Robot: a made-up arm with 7 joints.
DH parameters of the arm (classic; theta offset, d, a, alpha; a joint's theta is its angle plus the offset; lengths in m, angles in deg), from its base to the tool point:
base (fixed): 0 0.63 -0.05 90
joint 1: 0 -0.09 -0.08 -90
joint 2: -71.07 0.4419 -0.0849 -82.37
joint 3: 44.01 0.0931 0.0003 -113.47
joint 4: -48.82 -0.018 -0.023 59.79
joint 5: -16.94 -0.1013 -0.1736 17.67
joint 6: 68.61 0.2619 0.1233 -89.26
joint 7: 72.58 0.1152 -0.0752 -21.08
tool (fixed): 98.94 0.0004 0 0
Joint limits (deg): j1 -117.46..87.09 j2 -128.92..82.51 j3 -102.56..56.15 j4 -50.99..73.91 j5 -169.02..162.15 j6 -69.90..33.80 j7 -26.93..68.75
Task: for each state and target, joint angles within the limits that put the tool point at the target. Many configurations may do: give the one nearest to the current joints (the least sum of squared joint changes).
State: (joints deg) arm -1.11 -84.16 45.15 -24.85 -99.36 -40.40 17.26
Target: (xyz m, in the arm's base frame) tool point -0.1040 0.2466 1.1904
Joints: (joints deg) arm 33.11 -70.46 22.43 -26.37 -88.14 -38.82 9.34
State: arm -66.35 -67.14 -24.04 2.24 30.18 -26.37 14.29
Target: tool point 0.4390 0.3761 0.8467
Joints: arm -44.29 -61.99 -15.48 -6.00 31.65 -25.20 12.59
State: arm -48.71 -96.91 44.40 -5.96 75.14 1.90 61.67
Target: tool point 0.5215 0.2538 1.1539
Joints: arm -47.03 -83.86 30.35 -20.30 57.11 9.79 63.69
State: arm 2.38 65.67 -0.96 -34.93 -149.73 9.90 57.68
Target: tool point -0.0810 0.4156 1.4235
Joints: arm -19.41 57.44 32.21 -50.99 -169.02 33.11 62.52
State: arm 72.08 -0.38 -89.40 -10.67 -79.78 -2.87 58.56
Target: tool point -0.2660 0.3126 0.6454
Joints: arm 87.09 15.65 -67.80 -20.49 -87.10 -35.39 67.72
